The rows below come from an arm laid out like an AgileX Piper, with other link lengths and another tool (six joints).
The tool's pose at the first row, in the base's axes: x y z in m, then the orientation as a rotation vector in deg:
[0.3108 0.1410 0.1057 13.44 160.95 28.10]
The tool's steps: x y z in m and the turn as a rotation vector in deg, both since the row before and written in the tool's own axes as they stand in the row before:
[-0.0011 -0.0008 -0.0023 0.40 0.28 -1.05]
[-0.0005 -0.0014 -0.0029 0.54 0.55 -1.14]
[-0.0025 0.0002 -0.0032 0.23 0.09 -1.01]
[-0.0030 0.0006 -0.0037 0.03 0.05 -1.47]
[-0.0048 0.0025 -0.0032 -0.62 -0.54 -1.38]
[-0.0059 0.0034 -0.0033 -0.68 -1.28 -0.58]
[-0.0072 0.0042 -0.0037 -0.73 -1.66 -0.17]
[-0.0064 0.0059 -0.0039 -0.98 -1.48 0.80]
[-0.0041 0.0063 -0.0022 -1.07 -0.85 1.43]
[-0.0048 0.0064 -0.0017 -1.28 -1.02 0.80]
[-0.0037 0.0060 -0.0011 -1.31 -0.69 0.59]
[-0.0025 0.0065 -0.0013 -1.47 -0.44 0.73]
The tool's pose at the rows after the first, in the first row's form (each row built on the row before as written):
[0.3111 0.1393 0.1078 11.98 161.32 27.37]
[0.3106 0.1370 0.1101 10.37 161.98 26.49]
[0.3121 0.1358 0.1137 8.96 162.09 25.97]
[0.3140 0.1348 0.1180 6.87 162.07 25.62]
[0.3178 0.1356 0.1229 4.90 161.28 26.09]
[0.3225 0.1372 0.1286 4.21 159.81 26.69]
[0.3282 0.1393 0.1354 4.16 157.98 27.39]
[0.3329 0.1429 0.1429 5.35 156.34 28.69]
[0.3359 0.1475 0.1484 7.22 155.32 30.39]
[0.3398 0.1521 0.1539 8.20 154.00 32.13]
[0.3429 0.1565 0.1586 8.80 152.95 33.90]
[0.3448 0.1614 0.1633 9.48 152.07 35.97]

